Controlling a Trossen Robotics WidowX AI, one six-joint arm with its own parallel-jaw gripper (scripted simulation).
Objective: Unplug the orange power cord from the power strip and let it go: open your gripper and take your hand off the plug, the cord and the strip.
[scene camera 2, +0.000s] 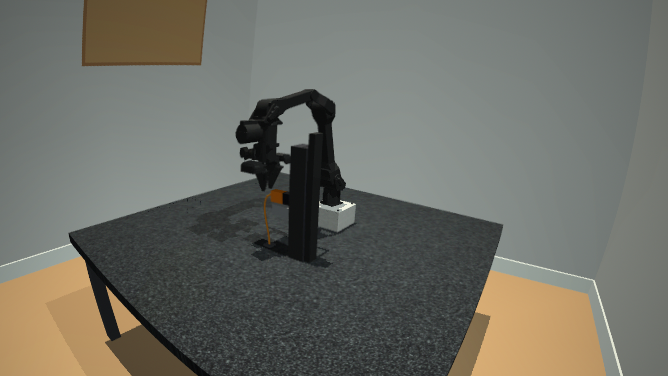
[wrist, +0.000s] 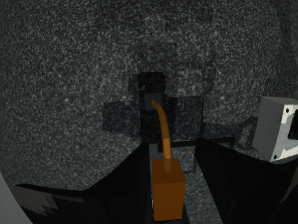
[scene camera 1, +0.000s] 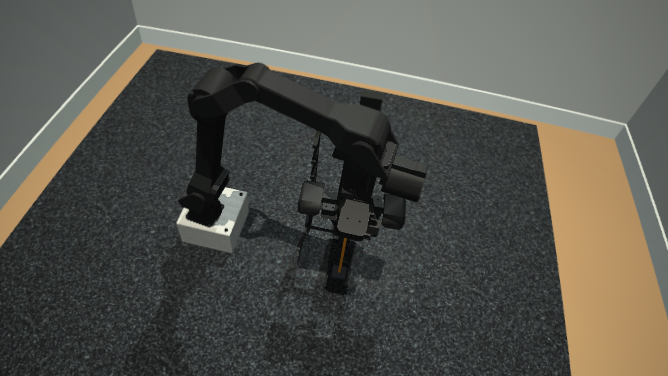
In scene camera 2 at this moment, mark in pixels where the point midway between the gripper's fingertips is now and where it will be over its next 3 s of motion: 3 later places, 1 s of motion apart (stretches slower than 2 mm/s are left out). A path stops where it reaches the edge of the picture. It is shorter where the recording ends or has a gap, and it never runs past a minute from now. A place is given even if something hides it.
The gripper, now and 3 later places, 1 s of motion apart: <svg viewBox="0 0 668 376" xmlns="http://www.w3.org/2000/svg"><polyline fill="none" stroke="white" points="266,189 273,188 276,193 267,190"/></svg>
